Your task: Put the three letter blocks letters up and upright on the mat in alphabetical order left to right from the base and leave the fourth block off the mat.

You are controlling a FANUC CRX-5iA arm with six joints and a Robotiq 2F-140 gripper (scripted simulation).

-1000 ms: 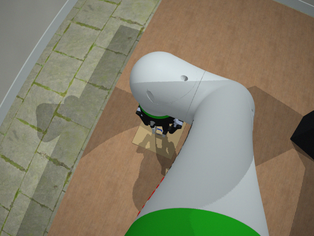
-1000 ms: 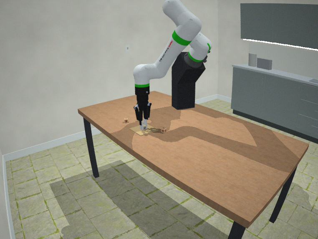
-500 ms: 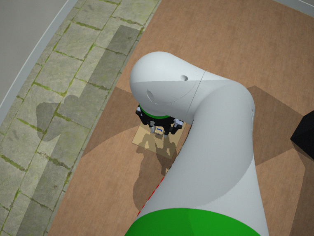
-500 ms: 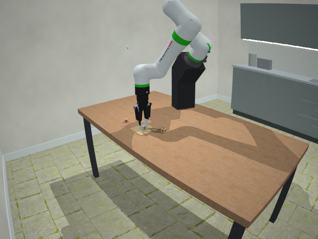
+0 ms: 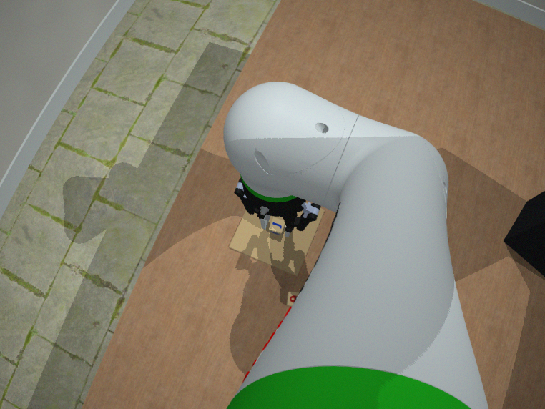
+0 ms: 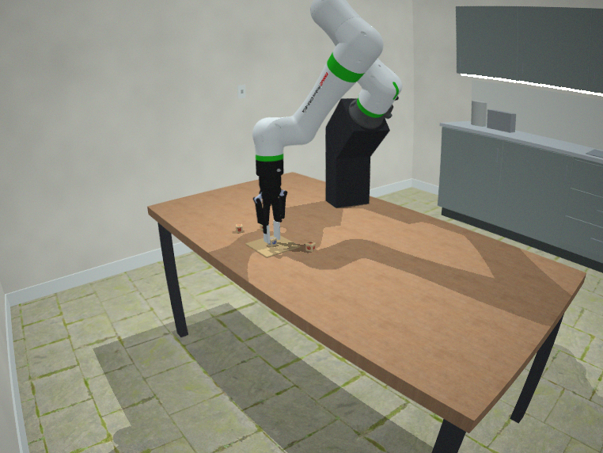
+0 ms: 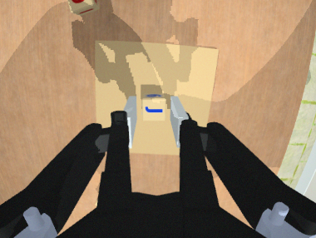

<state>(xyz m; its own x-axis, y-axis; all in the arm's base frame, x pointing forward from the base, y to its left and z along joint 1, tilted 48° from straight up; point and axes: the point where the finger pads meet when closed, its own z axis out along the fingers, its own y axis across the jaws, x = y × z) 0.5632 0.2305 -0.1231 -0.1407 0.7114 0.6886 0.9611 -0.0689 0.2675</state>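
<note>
The blue j block lies 40 mm below my hand. The rest, counted from my hand: tan mat 50 mm below; then red s block 50 mm behind, 150 mm to the right, 40 mm below; then red 9 block 90 mm behind, 110 mm to the left, 40 mm below.
</note>
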